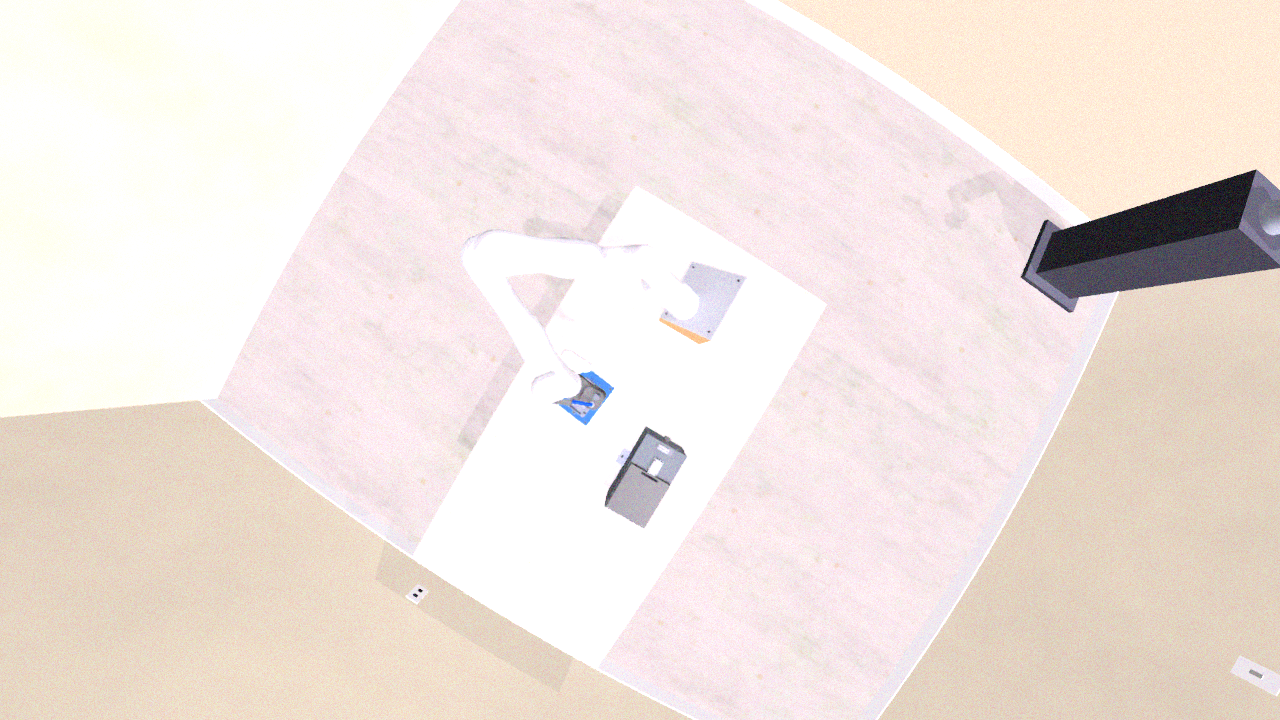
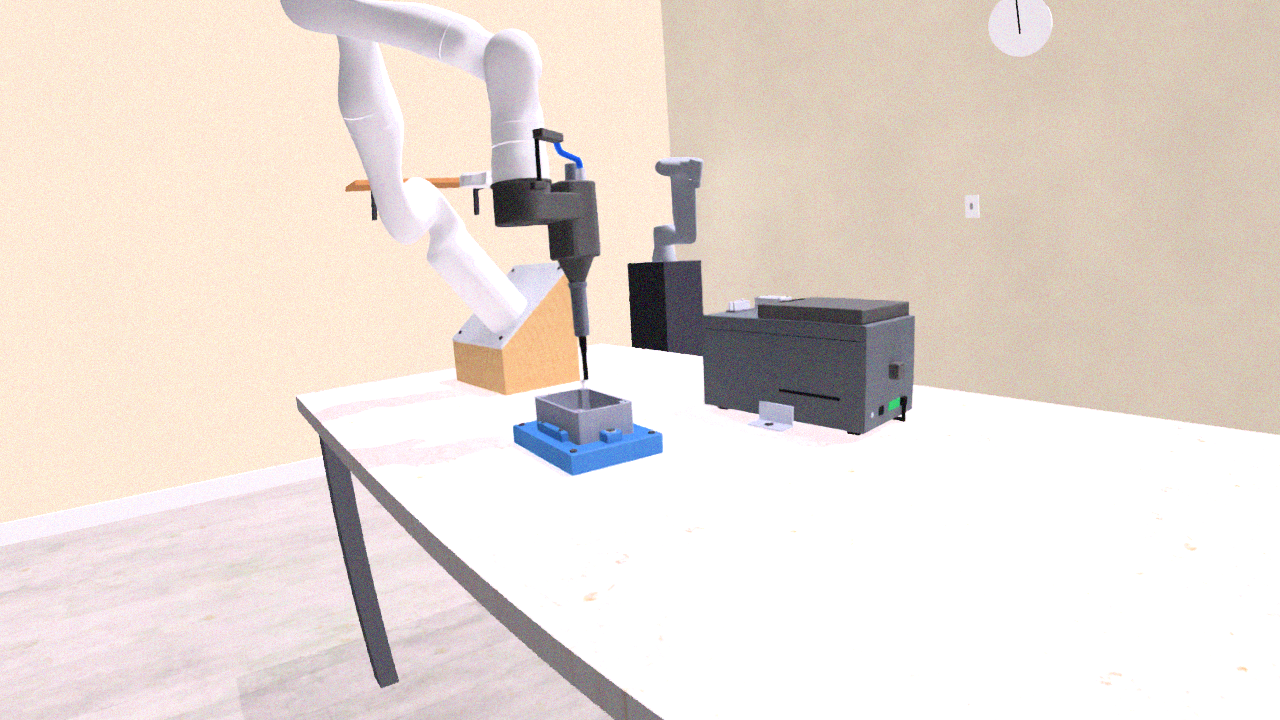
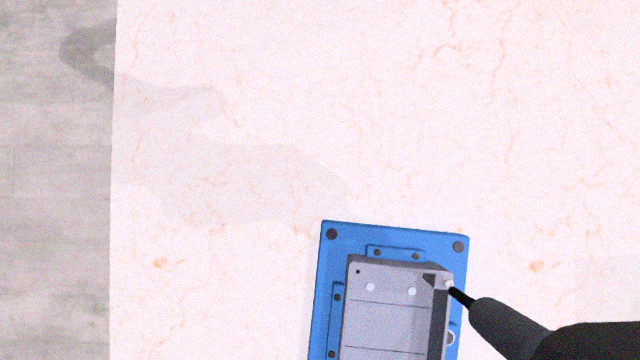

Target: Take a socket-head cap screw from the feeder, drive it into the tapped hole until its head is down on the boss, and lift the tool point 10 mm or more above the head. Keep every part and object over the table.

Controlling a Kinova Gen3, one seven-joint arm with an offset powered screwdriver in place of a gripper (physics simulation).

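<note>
There is a dark grey feeder (image 1: 646, 452) here, and I can see it.
</note>
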